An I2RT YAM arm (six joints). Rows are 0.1 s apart.
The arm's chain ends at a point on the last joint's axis. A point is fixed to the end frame.
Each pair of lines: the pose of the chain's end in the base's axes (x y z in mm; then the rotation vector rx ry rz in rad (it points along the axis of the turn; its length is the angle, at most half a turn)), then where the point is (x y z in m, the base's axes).
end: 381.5, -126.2, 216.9, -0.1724, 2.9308, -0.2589
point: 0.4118 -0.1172 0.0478
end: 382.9, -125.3, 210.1, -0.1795, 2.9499, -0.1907
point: 0.4102 -0.1084 0.0411
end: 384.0, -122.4, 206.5, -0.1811, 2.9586, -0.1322
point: 0.4098 -0.0989 0.0381
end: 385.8, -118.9, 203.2, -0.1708, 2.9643, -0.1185
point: 0.4110 -0.0939 0.0349
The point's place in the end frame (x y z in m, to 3 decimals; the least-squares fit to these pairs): 0.000 0.037 0.168
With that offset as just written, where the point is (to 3 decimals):
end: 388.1, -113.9, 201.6, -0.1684, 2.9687, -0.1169
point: 0.413 -0.089 0.033
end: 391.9, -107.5, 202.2, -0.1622, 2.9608, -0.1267
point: 0.418 -0.083 0.034
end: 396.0, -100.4, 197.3, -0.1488, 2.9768, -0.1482
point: 0.420 -0.079 0.028
